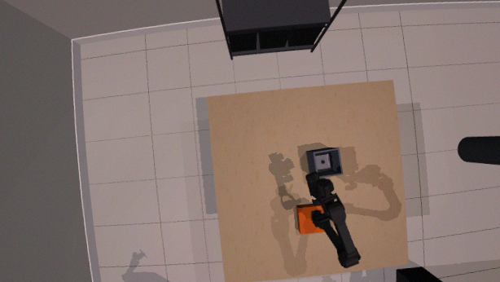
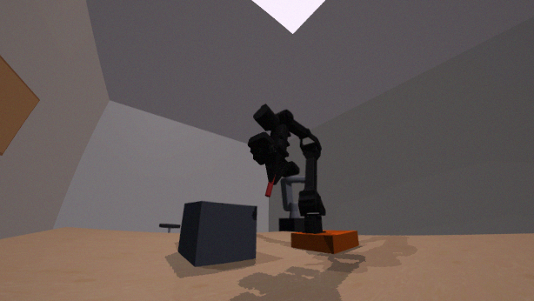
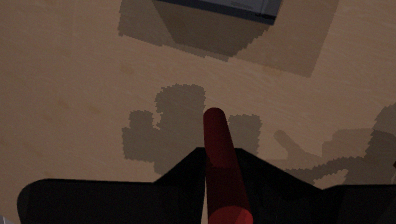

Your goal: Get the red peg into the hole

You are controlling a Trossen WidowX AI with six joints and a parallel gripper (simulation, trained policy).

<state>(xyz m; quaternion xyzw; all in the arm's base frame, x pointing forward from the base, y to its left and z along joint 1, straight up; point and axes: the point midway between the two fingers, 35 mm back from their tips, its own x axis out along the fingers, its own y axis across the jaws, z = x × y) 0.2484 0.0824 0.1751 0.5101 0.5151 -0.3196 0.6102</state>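
My gripper tip is 15 cm above the light grey plate, 14 cm to the left of it and 9 cm short of it. Round my gripper tip: red peg: right at my gripper tip.
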